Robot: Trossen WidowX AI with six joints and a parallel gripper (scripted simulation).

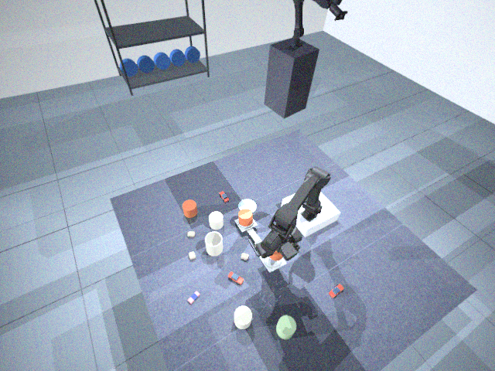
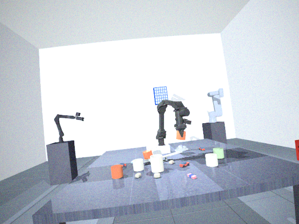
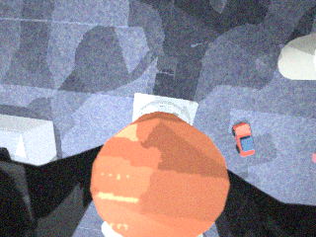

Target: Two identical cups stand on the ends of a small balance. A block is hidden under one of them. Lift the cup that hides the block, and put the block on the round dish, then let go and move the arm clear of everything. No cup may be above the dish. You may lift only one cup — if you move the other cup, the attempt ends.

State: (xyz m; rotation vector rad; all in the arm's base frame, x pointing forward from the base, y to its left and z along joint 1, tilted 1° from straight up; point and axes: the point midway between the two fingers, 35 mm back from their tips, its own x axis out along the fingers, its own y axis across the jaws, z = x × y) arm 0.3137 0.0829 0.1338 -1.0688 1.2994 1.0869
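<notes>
My gripper tip is 35 cm to the left of the pale round dish, 17 cm above it and 13 cm past it. Round my gripper tip: small white balance (15 cm below, 13 cm to the right, 2 cm behind); white mug (25 cm to the right, 16 cm ahead, 13 cm below).
</notes>
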